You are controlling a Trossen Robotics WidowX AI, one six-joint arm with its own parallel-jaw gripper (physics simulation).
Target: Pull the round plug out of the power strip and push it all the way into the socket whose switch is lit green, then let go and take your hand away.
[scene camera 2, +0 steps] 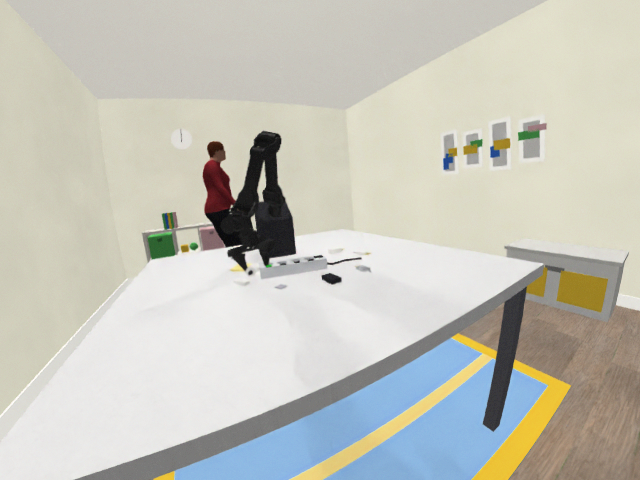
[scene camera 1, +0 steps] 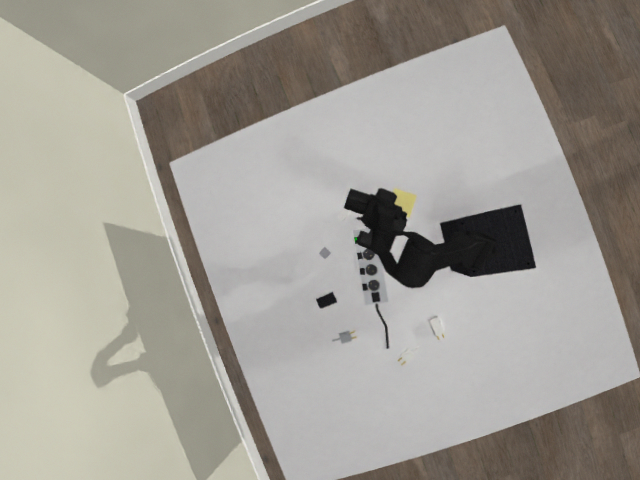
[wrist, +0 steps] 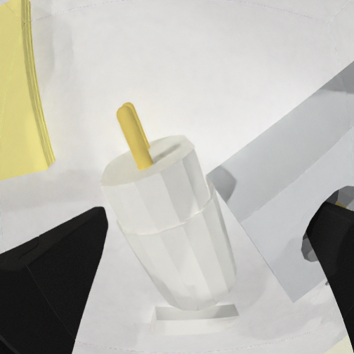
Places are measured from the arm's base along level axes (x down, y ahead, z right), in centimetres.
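Pixels of known places: gripper, fingertip midpoint: (scene camera 2: 257,270); arm's base at its link origin: (scene camera 2: 274,213) (scene camera 1: 482,246).
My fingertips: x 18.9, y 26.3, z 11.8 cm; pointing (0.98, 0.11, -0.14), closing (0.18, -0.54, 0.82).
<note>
Ahead of a thing's pixels: the offset from my fingertips to its top centre. "pt": to the spot under its first point.
The round plug (wrist: 170,220) is white and shows in the wrist view between my fingers, tilted, its gold prongs toward the upper left. My gripper (scene camera 2: 258,267) (wrist: 207,213) is open; its fingers stand apart on either side of the plug and grip nothing. The grey power strip @[dx -2.8, dy +3.2, dz -13.0 cm] (scene camera 1: 368,296) (scene camera 2: 294,268) (wrist: 265,240) lies beside the plug. The green-lit switch @[pt dx -2.8, dy +6.5, dz -3.7 cm] (scene camera 1: 355,239) (scene camera 2: 268,266) is at the strip's end near my gripper. The socket beside that switch is hidden by the arm in scene camera 1. A round socket (wrist: 309,248) is partly behind my right finger in the wrist view.
A flat white piece @[dx +0.2, dy +8.0, dz +5.8 cm] (wrist: 195,322) (scene camera 2: 241,282) lies by the plug's rear end. A yellow pad @[dx +0.3, dy -10.8, dz +5.4 cm] (scene camera 1: 406,202) (wrist: 20,100) is nearby. A grey square @[pt dx +1.1, dy +17.5, dz -6.2 cm] (scene camera 1: 324,252), black box @[dx -0.1, dy +19.7, dz -22.3 cm] (scene camera 1: 326,300), grey plug @[dx +0.1, dy +14.6, dz -35.5 cm] (scene camera 1: 345,336), white plug @[dx -0.8, dy -14.9, dz -37.4 cm] (scene camera 1: 436,326) and black cord @[pt dx +0.7, dy +1.6, dz -35.5 cm] (scene camera 1: 386,330) lie around the strip.
</note>
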